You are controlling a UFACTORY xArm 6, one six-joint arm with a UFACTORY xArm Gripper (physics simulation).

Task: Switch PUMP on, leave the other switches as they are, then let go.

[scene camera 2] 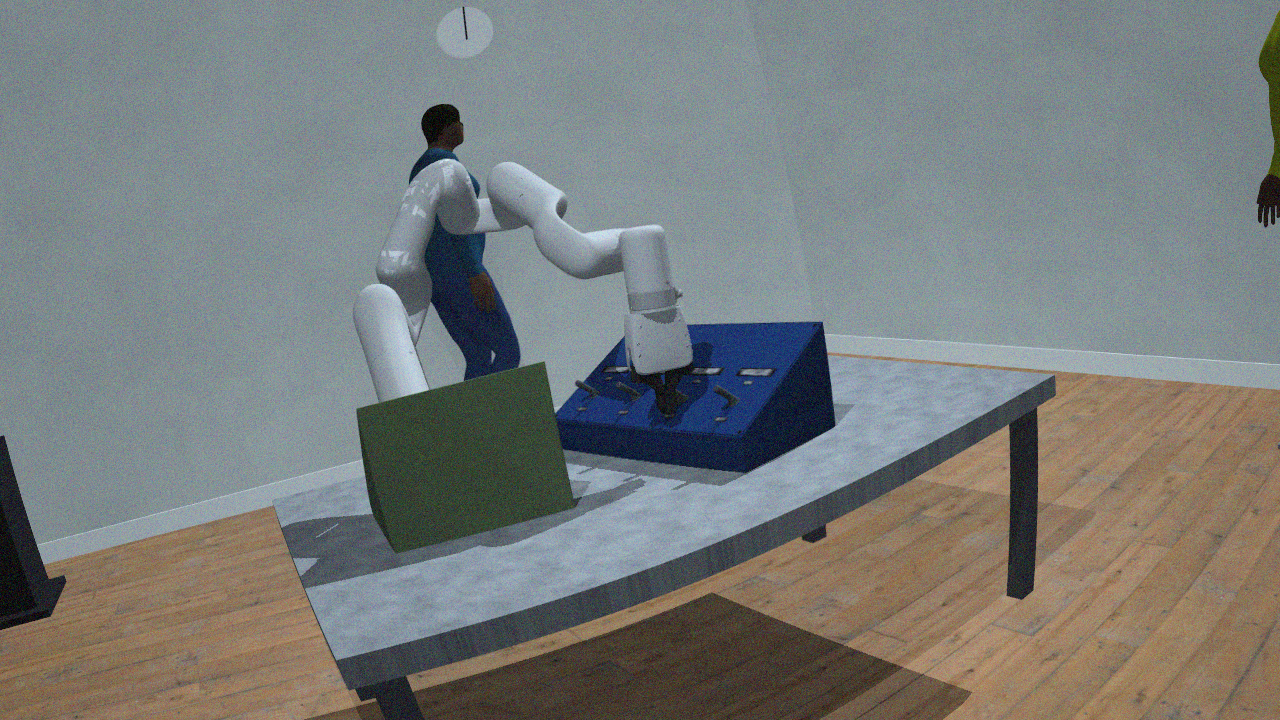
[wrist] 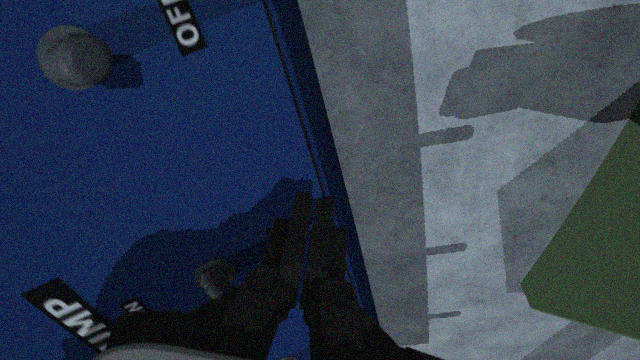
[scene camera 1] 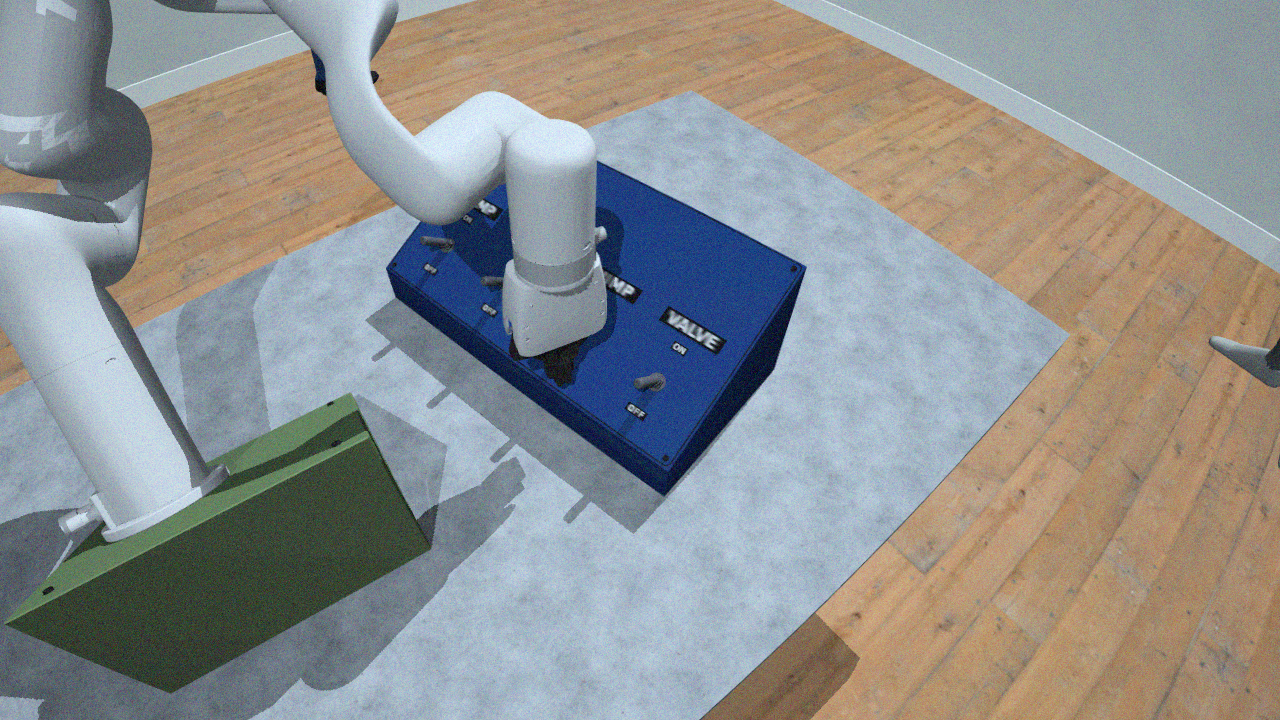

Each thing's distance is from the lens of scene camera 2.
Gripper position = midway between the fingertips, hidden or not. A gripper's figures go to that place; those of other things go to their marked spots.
my gripper (scene camera 2: 668, 412): 1.50 m
blue sloped panel (scene camera 2: 779, 375): 1.47 m
